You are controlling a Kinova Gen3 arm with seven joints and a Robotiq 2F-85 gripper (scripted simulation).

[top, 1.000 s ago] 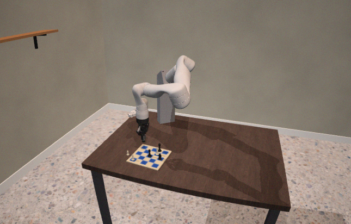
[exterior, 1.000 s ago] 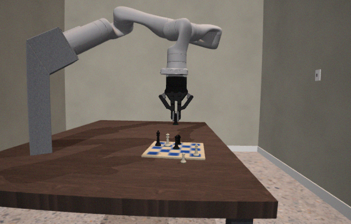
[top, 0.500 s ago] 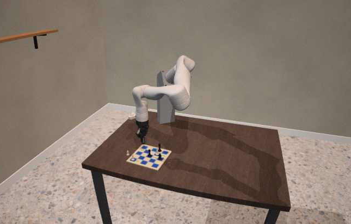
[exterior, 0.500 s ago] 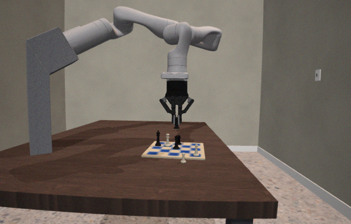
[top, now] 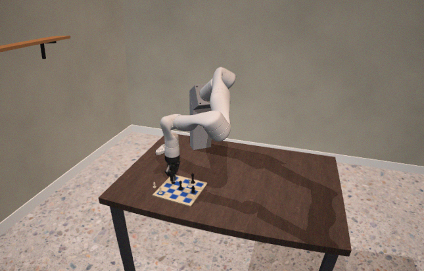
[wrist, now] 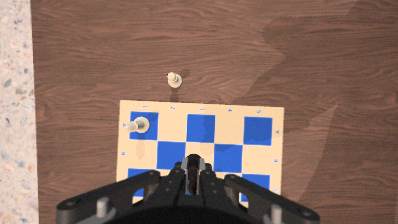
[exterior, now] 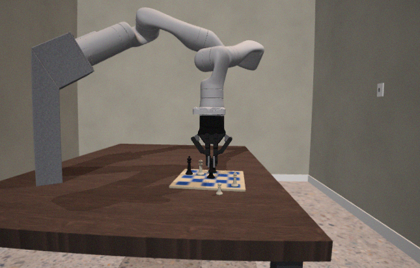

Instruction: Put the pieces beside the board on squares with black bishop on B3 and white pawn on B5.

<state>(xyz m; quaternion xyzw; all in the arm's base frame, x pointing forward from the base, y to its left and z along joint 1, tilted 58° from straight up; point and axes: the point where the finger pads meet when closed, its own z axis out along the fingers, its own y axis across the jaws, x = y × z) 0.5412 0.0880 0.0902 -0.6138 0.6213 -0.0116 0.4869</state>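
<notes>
Right now the chessboard is 20 mm behind my hand, 40 mm to the left of it and 70 mm below it. Round my hand: black chess piece 100 mm behind, 50 mm to the left, 30 mm below; then white queen 70 mm behind, 60 mm to the left, 40 mm below; then white pawn 60 mm ahead, 90 mm to the right, 60 mm below.
</notes>
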